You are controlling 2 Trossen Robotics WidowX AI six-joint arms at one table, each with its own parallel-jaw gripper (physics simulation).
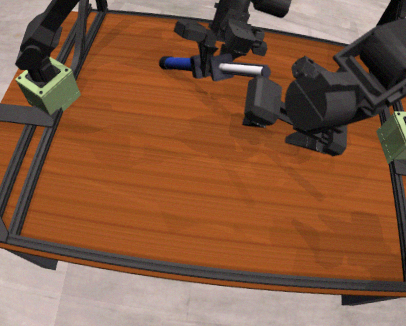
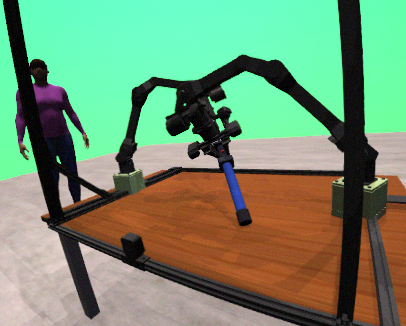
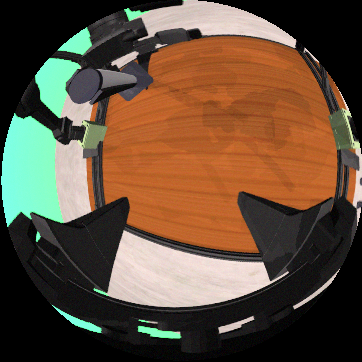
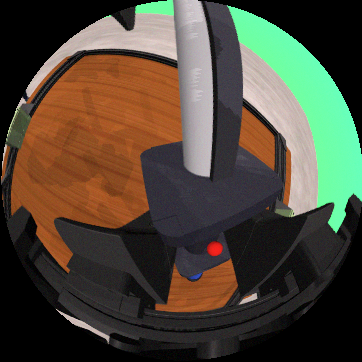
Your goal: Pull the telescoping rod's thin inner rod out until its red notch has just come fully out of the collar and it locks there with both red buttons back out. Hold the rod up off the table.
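The telescoping rod is off the table, with its blue outer tube (image 1: 178,63) (image 2: 235,187) ending in a black cap. A pale inner rod (image 1: 242,68) (image 3: 120,80) (image 4: 195,100), with a dark side and end cap, sticks out of the dark flanged collar (image 4: 210,200). One red button (image 2: 222,150) (image 4: 215,248) shows; the other side is hidden. No red notch is visible on the inner rod. My right gripper (image 1: 210,62) (image 4: 198,194) is shut on the rod at the collar. My left gripper (image 1: 270,131) (image 3: 183,200) is open and empty, apart from the inner rod's capped end.
Dark rails edge the wooden table (image 1: 175,200) (image 2: 290,250). Green arm bases (image 1: 50,90) (image 2: 129,181) stand at its two sides. Dark posts (image 2: 351,150) rise at the table's corners. A small black block (image 2: 133,246) sits on the near rail. A person (image 2: 50,110) stands beyond the table.
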